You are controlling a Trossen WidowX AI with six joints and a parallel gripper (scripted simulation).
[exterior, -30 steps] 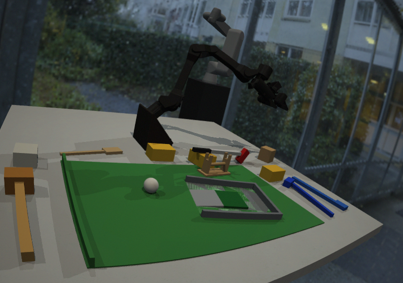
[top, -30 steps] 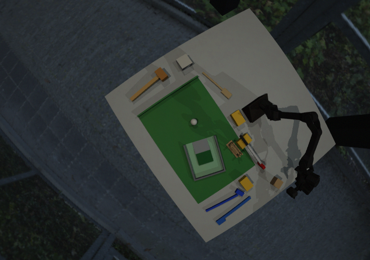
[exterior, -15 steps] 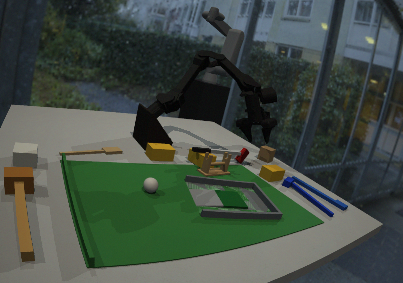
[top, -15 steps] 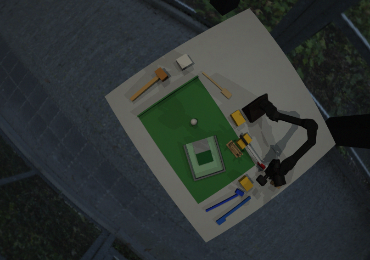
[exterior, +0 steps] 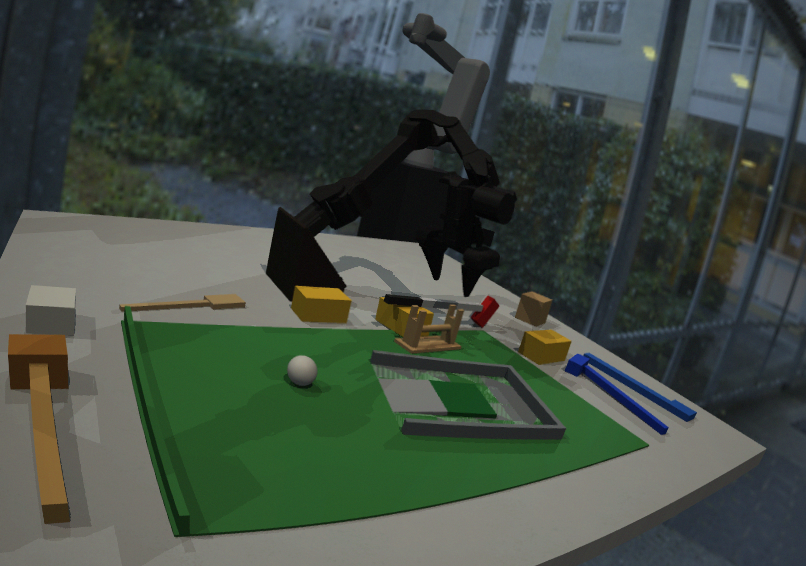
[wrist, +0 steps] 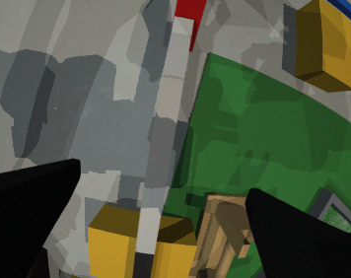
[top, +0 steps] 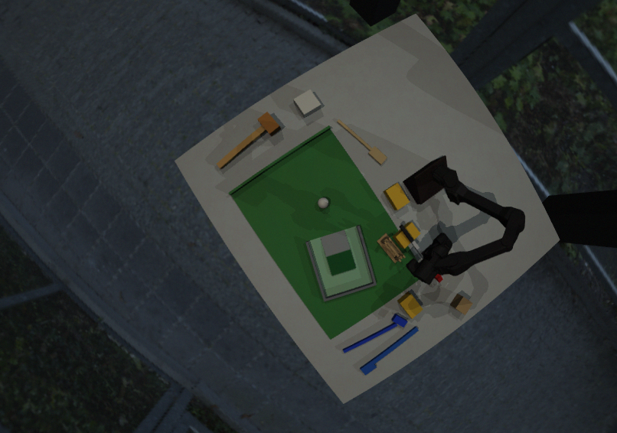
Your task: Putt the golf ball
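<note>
Now: gripper tip 10 mm past the red putter, 10 mm to the right of it and 40 mm above it. The rest, counted from my gripper tip: green mat (240 mm ahead, 280 mm to the right, 80 mm below); wooden stool (80 mm ahead, 90 mm to the right, 50 mm below); brown block (30 mm behind, 310 mm to the left, 60 mm below).
</note>
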